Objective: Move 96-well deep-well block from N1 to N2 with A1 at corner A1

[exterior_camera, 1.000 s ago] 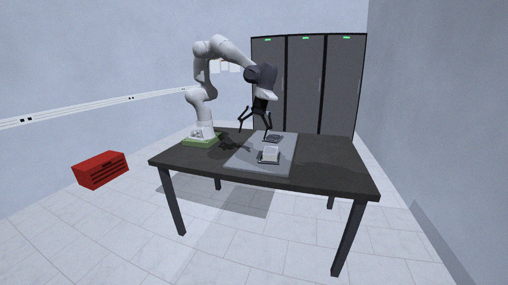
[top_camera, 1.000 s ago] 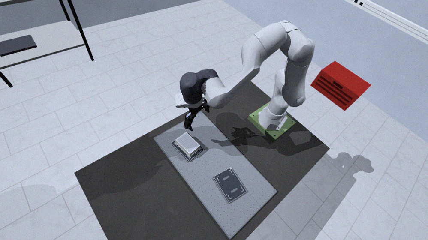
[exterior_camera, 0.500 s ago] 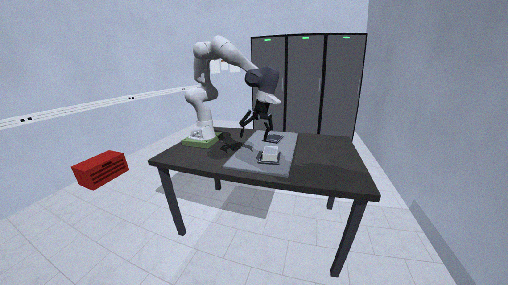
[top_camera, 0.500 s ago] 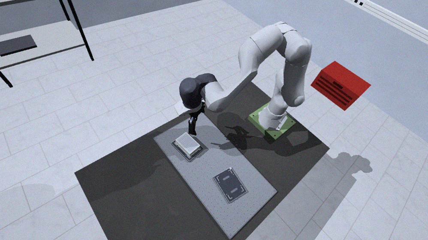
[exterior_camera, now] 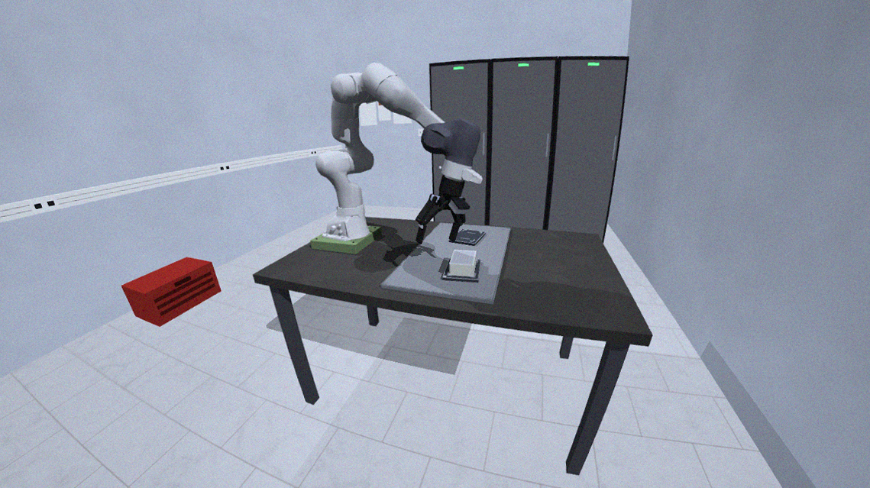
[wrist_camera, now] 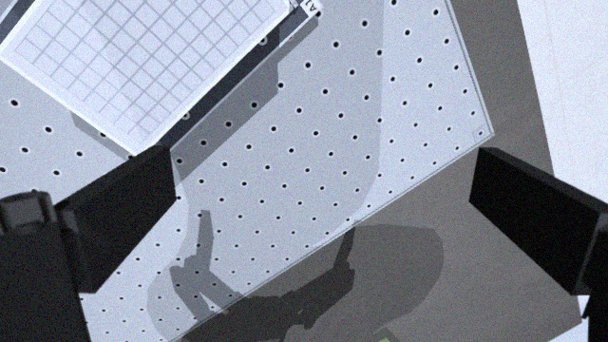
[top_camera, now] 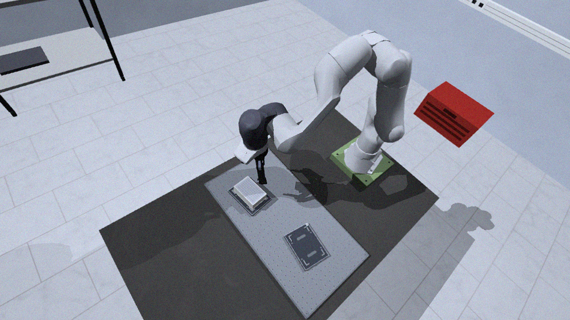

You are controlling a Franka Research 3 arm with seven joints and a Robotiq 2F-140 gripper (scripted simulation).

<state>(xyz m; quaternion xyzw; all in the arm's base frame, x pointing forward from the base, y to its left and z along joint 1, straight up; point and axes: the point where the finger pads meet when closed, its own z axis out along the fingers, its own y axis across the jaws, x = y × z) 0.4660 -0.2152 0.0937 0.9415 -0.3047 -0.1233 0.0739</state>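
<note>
My gripper is now 90 mm short of the white 96-well deep-well block, 90 mm above it and 30 mm to the right of it. Also, from my hand: dark plate nest 360 mm to the left, 120 mm below, 40 mm ahead.
</note>
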